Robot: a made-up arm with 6 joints.
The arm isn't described. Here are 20 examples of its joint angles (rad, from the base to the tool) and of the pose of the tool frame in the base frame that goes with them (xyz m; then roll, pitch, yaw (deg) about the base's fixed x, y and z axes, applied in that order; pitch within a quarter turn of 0, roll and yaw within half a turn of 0).
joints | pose
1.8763 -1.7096 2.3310 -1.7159 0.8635 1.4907 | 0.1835 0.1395 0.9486 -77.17 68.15 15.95
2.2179 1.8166 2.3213 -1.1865 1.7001 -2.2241 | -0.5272 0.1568 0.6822 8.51 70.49 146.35
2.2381 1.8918 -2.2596 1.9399 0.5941 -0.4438 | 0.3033 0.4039 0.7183 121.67 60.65 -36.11
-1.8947 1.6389 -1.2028 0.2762 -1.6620 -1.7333 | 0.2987 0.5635 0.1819 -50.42 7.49 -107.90
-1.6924 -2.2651 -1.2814 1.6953 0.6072 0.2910 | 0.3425 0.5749 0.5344 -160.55 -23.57 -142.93
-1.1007 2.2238 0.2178 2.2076 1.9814 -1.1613 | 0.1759 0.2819 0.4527 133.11 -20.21 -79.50
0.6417 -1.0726 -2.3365 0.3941 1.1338 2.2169 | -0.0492 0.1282 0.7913 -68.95 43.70 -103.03
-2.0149 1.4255 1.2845 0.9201 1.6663 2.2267 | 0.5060 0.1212 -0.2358 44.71 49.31 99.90
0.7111 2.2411 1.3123 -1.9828 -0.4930 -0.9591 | -0.2110 -0.1506 0.2426 -48.17 -4.01 37.60
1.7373 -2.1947 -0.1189 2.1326 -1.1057 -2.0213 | 0.6479 0.0793 0.1804 59.64 -22.81 178.68
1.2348 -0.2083 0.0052 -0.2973 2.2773 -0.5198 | -0.2945 0.7332 0.1344 -46.08 56.47 -41.37
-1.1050 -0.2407 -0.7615 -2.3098 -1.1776 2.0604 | 0.3404 0.2391 0.1031 73.88 10.34 143.27
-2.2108 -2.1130 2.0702 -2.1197 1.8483 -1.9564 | -0.4955 0.0729 -0.3551 -63.30 -72.01 160.52
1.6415 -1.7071 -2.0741 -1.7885 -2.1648 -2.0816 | 0.1373 0.3048 0.2508 -106.81 30.07 -176.18
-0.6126 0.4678 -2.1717 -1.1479 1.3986 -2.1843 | 0.0264 -0.2098 -0.0145 -163.14 25.22 57.37
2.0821 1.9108 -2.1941 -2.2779 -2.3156 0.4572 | -0.1230 0.1808 -0.0039 35.84 -16.00 50.59
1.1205 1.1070 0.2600 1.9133 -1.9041 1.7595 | -0.3321 0.3081 0.7413 -76.91 58.71 -7.00
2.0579 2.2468 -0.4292 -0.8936 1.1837 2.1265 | 0.0747 0.1632 -0.3788 66.84 -35.52 109.97
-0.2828 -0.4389 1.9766 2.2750 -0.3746 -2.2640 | 0.7849 0.6443 0.0814 1.47 -15.79 -126.35
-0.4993 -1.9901 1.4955 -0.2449 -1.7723 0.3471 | 0.3842 0.0339 0.1328 -126.42 38.34 96.27
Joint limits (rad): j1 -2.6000..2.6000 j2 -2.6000..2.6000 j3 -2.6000..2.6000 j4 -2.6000..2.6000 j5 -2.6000..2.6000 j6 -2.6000..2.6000
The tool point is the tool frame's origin. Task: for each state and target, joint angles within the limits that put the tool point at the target. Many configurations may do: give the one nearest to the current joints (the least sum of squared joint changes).
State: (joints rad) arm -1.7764 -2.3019 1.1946 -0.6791 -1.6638 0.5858
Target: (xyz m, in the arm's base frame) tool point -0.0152 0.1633 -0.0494
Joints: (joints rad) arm -2.2972 -2.0403 1.1934 -1.1689 -1.7222 0.4658
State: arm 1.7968 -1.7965 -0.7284 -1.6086 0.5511 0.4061
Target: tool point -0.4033 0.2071 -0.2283
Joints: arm 2.1652 -1.5023 -1.3944 -1.5003 0.8412 0.4709
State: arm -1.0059 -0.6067 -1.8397 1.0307 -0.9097 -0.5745
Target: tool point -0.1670 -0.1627 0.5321
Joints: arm -0.7919 -0.5868 -1.8574 1.2437 -0.4450 -0.3674
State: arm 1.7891 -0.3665 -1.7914 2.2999 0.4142 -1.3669
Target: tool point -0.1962 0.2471 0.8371
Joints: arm 0.9011 -1.2056 -2.5030 2.6000 0.3785 -1.4653
